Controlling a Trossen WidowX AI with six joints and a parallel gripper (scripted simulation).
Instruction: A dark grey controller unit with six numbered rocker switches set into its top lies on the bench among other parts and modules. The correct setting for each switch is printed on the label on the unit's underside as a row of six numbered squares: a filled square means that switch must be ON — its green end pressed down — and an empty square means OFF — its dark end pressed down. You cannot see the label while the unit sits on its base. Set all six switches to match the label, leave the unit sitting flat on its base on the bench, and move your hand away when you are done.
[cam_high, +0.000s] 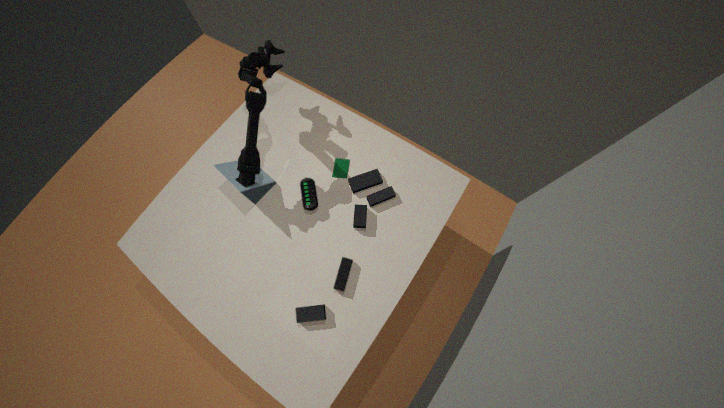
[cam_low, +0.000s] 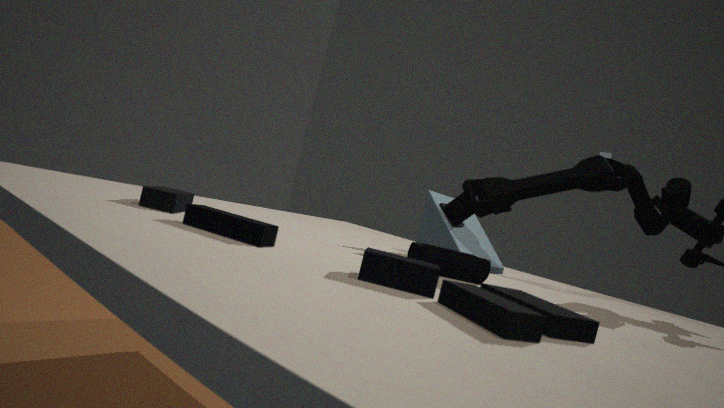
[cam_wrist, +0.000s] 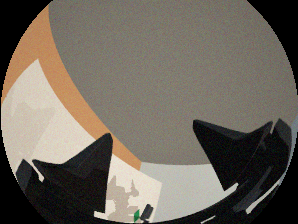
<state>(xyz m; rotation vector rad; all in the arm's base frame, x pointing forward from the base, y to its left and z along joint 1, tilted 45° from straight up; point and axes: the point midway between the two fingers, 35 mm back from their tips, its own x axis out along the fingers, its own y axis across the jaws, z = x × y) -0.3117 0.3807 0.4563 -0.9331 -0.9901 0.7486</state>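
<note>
My gripper tip is 57 cm short of the green card, 28 cm to the left of it and 19 cm above it. Round my gripper tip: module: 80 cm ahead, 44 cm to the right, 17 cm below.
</note>
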